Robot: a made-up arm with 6 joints.
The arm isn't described. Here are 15 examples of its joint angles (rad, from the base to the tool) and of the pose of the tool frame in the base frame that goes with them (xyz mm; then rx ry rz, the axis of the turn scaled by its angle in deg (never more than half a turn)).
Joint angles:
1: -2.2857 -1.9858 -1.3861 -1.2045 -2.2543 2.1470
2: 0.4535 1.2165 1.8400 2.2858 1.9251 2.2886
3: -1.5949 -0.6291 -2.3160 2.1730 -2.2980 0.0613
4: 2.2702 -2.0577 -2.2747 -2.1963 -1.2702 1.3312
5: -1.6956 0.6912 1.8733 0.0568 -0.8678 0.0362
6: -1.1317 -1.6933 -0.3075 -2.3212 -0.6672 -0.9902
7: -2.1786 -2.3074 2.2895 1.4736 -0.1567 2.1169
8: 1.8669 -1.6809 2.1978 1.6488 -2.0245 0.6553
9: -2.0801 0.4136 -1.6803 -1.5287 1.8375 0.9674
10: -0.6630 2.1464 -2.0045 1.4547 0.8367 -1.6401
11: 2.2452 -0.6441 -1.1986 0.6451 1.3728 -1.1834
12: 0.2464 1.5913 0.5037 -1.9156 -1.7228 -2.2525
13: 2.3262 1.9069 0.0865 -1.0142 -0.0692 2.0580
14: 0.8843 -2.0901 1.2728 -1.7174 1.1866 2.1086
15: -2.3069 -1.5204 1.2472 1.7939 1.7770 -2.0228
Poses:
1: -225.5 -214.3 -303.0 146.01 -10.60 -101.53
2: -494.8 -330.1 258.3 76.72 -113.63 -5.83
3: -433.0 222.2 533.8 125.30 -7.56 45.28
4: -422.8 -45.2 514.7 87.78 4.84 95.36
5: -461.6 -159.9 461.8 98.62 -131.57 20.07
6: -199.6 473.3 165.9 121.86 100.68 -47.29
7: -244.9 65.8 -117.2 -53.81 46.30 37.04
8: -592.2 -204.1 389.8 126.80 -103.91 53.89
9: -809.9 -22.7 325.0 31.96 -17.10 165.80
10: -285.1 187.3 631.2 86.42 143.62 22.14
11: -364.6 -450.3 -253.8 -89.73 40.03 34.41
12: -295.7 -167.1 632.5 95.06 -56.20 90.80
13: -283.2 -429.7 7.8 57.96 -58.74 -90.90
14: -398.0 -413.5 7.8 -27.87 82.82 -84.94
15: -439.2 -178.9 126.0 -75.39 103.01 4.17
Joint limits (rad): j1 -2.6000..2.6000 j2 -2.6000..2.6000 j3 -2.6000..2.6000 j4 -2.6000..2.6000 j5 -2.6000..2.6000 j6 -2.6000..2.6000
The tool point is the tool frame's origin. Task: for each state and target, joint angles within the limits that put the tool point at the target. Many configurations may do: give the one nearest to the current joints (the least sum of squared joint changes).
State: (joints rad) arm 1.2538 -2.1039 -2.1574 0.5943 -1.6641 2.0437
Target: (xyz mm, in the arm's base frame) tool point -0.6 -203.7 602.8
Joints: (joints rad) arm 1.2614 -2.5894 -2.2542 0.3878 -1.9015 2.1256
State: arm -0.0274 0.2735 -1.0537 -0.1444 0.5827 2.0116
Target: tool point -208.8 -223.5 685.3
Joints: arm 0.0391 0.7283 -0.7920 -0.4990 -0.4088 2.1529
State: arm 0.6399 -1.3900 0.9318 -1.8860 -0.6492 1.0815
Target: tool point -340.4 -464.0 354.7
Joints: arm 0.1778 -1.3905 1.0987 -2.0113 -0.4288 1.0722
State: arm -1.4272 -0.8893 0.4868 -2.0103 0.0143 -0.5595
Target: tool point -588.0 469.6 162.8
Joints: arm -1.3169 -0.1854 -0.1362 -1.7996 0.6206 -0.8069
